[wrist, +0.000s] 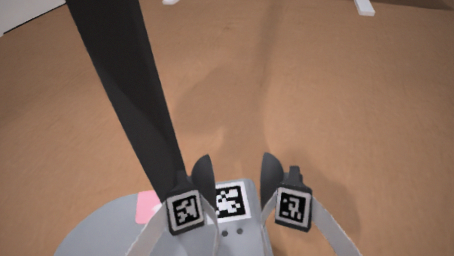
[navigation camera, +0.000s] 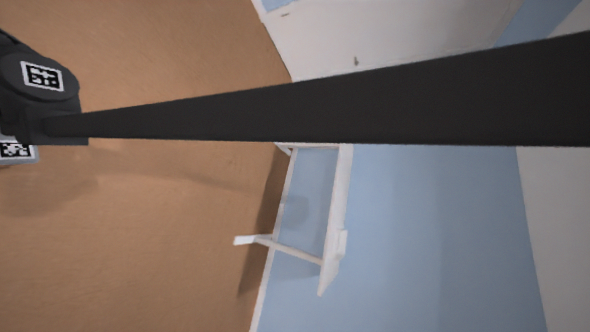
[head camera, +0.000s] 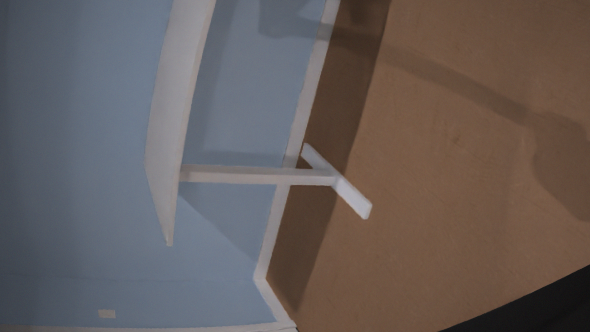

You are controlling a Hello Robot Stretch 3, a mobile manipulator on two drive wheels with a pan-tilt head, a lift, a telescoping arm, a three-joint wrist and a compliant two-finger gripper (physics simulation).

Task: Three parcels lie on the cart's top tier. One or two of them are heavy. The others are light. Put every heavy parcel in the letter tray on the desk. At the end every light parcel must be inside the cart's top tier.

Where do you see a white desk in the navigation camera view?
At 330, 267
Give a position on a white desk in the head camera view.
At 185, 36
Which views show the gripper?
The wrist view only.
